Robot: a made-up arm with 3 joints.
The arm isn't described. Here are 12 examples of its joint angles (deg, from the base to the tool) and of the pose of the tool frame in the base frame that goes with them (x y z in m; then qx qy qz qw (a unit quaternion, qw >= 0)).
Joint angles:
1: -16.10 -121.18 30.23
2: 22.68 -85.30 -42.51
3: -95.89 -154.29 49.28
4: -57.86 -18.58 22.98
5: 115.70 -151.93 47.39
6: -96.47 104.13 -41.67
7: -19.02 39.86 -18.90
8: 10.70 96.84 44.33
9: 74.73 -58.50 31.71
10: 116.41 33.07 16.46
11: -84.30 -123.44 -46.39
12: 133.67 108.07 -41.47
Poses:
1: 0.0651 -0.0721 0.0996 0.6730 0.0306 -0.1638 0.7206
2: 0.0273 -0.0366 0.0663 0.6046 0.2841 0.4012 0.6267
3: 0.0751 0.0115 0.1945 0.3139 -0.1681 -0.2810 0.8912
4: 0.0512 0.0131 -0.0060 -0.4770 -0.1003 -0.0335 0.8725
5: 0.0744 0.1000 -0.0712 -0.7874 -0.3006 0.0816 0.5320
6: 0.0319 -0.1314 0.1493 0.8549 0.0988 0.4114 0.3003
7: 0.0339 -0.0058 -0.0840 -0.6130 0.1989 -0.1366 0.7523
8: 0.0683 -0.0107 -0.1227 -0.7438 -0.3177 0.1010 0.5794
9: 0.0577 0.0004 0.0540 0.8329 0.0271 -0.1578 0.5297
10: 0.0502 0.1185 0.1272 0.5370 0.0020 -0.0903 0.8387
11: 0.0310 0.0318 0.1623 0.1532 0.4938 0.1648 0.8399
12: 0.0325 0.1985 0.0942 0.0603 0.4173 0.0681 0.9042
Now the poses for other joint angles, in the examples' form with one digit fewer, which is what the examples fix.
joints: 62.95 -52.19 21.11
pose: 0.053 0.014 0.064 0.744 0.035 -0.077 0.662
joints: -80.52 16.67 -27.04
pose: 0.028 -0.070 -0.007 -0.810 0.211 -0.238 0.492
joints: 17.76 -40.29 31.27
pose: 0.056 0.043 0.056 0.339 -0.084 -0.138 0.927
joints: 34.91 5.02 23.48
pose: 0.051 0.101 0.012 0.104 -0.082 -0.092 0.987
